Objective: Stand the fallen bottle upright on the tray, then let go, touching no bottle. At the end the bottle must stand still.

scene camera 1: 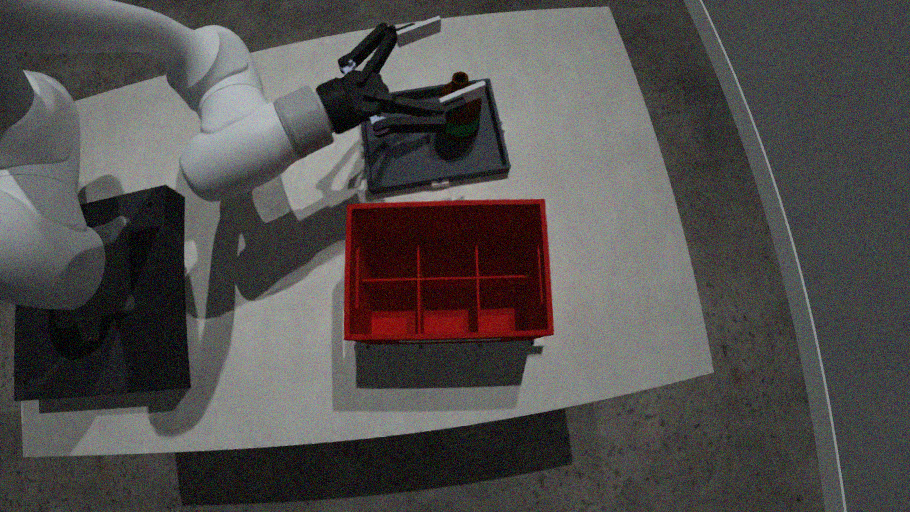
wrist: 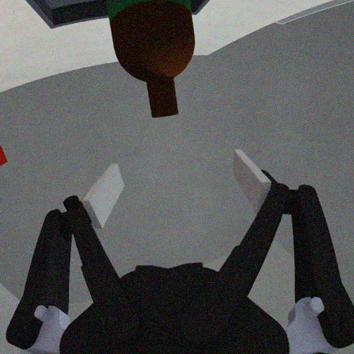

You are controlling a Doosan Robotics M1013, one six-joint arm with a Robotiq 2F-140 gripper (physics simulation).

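Places are measured from the arm's base along level axes (x ahead, y left, z up), in metres.
Pixels of known places: gripper, fingertip midpoint: [scene camera 1: 460, 54]; arm's base, link origin: [scene camera 1: 94, 273].
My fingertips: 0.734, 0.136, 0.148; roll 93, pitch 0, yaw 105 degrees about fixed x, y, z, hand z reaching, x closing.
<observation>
For each thing: its middle in the pictures, then the offset to it from my fingertips, as dx, dy, dz. "pt": a spot on its surface instead. Level surfaces: height alone.
- brown bottle, body centre: [scene camera 1: 459, 103] -0.001, -0.003, -0.136
- dark grey tray, surface spot: [scene camera 1: 413, 170] pt -0.103, -0.074, -0.213
- red crate, body centre: [scene camera 1: 448, 279] -0.090, -0.295, -0.131
- pale table, surface height: dz -0.218
A brown bottle [scene camera 1: 469, 113] [wrist: 152, 40] with a green band stands upright on the dark grey tray [scene camera 1: 413, 170] [wrist: 75, 19], towards the tray's right side. In the wrist view its neck points down between the two fingers' directions, and its lower part is cut off by the top edge. My gripper [scene camera 1: 440, 61] [wrist: 175, 168] is wide open and empty. In the wrist view its fingertips are clear of the bottle's neck. In the scene view one finger crosses in front of the bottle and hides part of it.
A red crate [scene camera 1: 448, 336] [wrist: 2, 156] with thin dividers stands beside the tray, nearer the scene view's bottom edge. The arm [scene camera 1: 235, 152] reaches over the pale table [scene camera 1: 610, 222] from the left. A black block [scene camera 1: 159, 254] is at the arm's base.
</observation>
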